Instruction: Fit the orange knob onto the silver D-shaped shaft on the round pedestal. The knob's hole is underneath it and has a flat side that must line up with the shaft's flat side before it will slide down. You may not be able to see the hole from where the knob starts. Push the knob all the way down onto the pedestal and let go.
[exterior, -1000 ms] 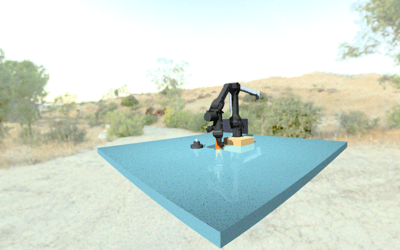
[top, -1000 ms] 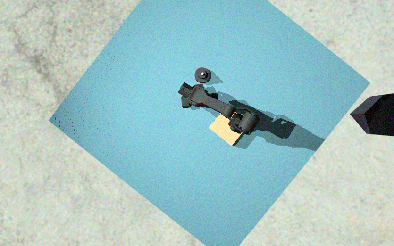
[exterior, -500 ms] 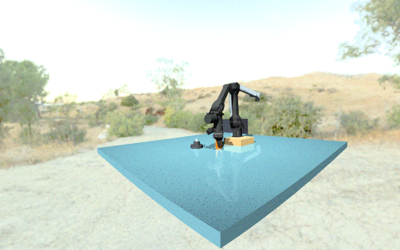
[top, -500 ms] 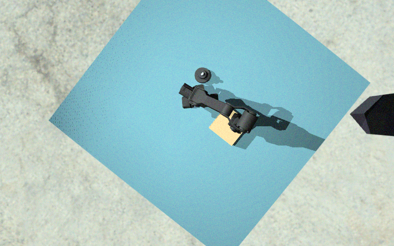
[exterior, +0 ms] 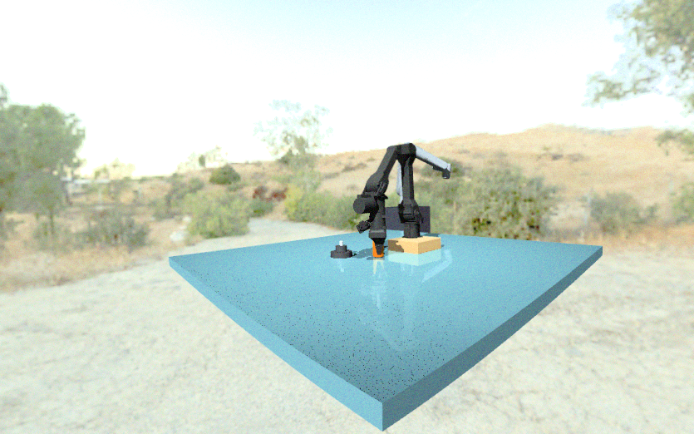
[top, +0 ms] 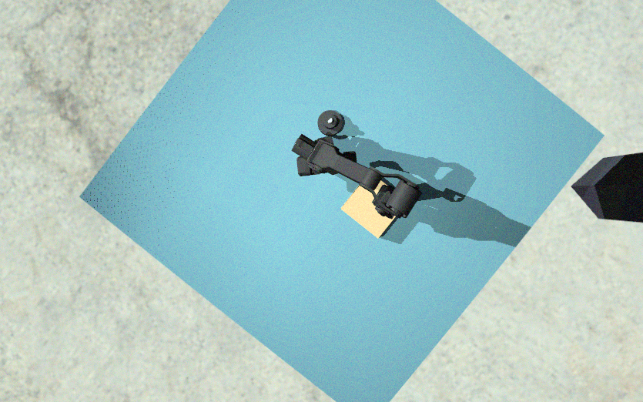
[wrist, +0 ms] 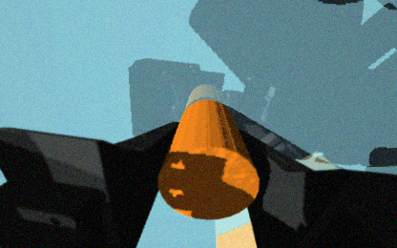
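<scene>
Right now my gripper tip is 100 mm short of the round dark pedestal, 100 mm to the left of it and 20 mm below it. From my gripper tip the other things lie so: orange knob: 40 mm above.
</scene>
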